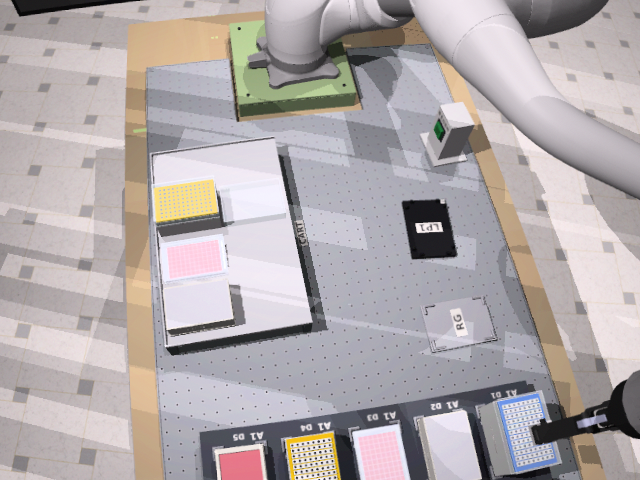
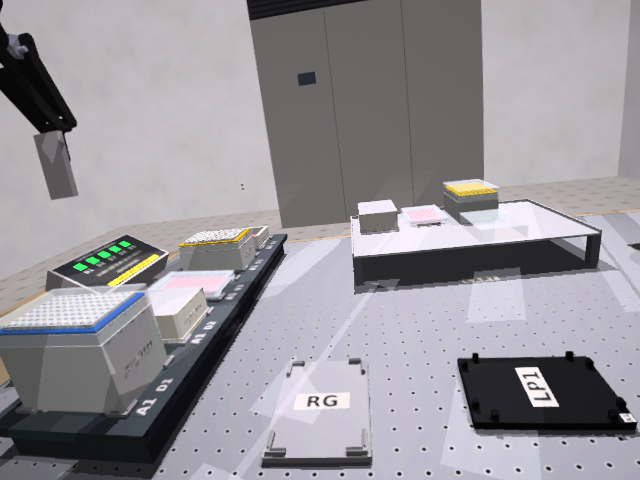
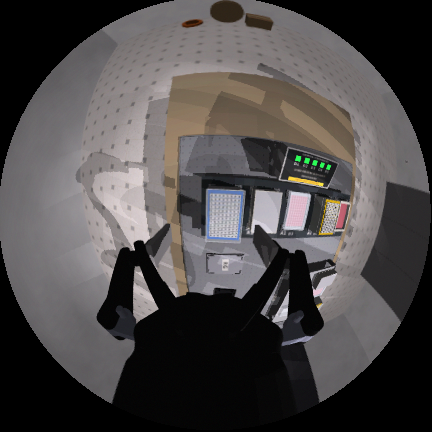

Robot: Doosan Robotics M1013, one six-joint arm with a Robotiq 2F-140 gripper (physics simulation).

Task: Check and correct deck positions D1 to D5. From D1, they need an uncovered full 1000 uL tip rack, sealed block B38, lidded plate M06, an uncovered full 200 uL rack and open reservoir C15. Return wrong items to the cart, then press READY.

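Frame: origin at the arm's base, x ahead, y left, z up, level; metres.
Where they show: gripper, between the fingertips: (image 2: 9,208) (image 3: 212,233); arm's base, origin of its link: (image 1: 296,58).
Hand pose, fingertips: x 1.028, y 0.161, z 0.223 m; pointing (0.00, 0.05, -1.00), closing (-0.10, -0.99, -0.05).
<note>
Each offset is from my fingertips to the top centre of the thing. "spot": to the spot under its first point.
My gripper (image 1: 537,432) (image 2: 55,165) (image 3: 212,233) is open and empty, high above the deck's D1 end. At D1 a blue-rimmed rack {0.010 m back, 0.019 m right, 0.108 m down} (image 1: 524,428) (image 2: 77,310) (image 3: 225,215) is full of tips; clear cover edges show around it. D2 holds a pale block {0.026 m back, 0.142 m right, 0.170 m down} (image 1: 449,444) (image 2: 180,310) (image 3: 266,210), its label unreadable. D3 holds a pink plate {0.038 m back, 0.266 m right, 0.189 m down} (image 1: 381,452) (image 2: 193,284) (image 3: 297,210) under a clear lid. D4 holds an uncovered yellow-rimmed rack {0.056 m back, 0.388 m right, 0.147 m down} (image 1: 312,457) (image 2: 217,240) (image 3: 330,217). D5 holds a red reservoir {0.071 m back, 0.512 m right, 0.180 m down} (image 1: 240,465) (image 3: 342,215). The panel {spot: 0.105 m ahead, 0.271 m right, 0.140 m down} (image 2: 108,260) (image 3: 309,167) shows green lights and a yellow bar.
The cart {0.560 m back, 0.440 m right, 0.195 m down} (image 1: 258,310) (image 2: 465,245) holds a covered yellow rack {0.619 m back, 0.504 m right, 0.131 m down} (image 1: 186,201) (image 2: 470,198), a clear flat piece {0.609 m back, 0.369 m right, 0.176 m down} (image 1: 255,201), a pink plate {0.511 m back, 0.512 m right, 0.185 m down} (image 1: 193,258) (image 2: 424,214) and a pale block {0.403 m back, 0.519 m right, 0.159 m down} (image 1: 199,304) (image 2: 377,217). The RG nest {0.261 m back, 0.010 m right, 0.247 m down} (image 1: 478,315) (image 2: 330,434), LP1 nest {0.487 m back, 0.007 m left, 0.241 m down} (image 1: 429,242) (image 2: 491,403) and a small device {0.693 m back, 0.130 m left, 0.131 m down} (image 1: 454,131) stand apart.
</note>
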